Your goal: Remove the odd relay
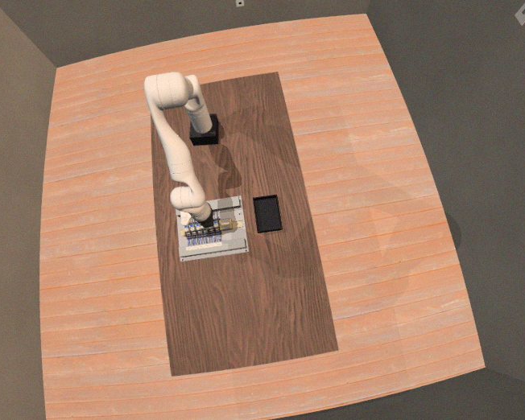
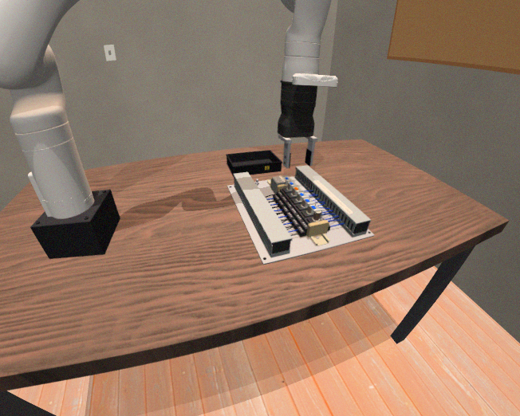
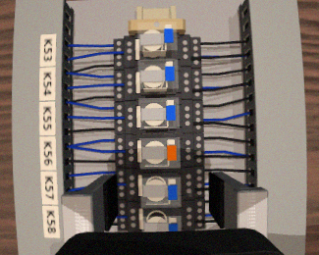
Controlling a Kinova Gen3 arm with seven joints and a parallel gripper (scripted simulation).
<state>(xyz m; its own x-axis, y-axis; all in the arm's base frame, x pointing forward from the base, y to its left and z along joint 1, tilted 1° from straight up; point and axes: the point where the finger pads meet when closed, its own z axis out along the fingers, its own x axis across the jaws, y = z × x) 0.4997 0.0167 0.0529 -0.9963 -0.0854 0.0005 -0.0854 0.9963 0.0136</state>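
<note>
My gripper is now 9 cm above the grey relay and 2 cm to the left of it. The rest, counted from my hand: relay panel 11 cm below; then black parts tray 27 cm to the left, 12 cm below, 4 cm behind.
</note>
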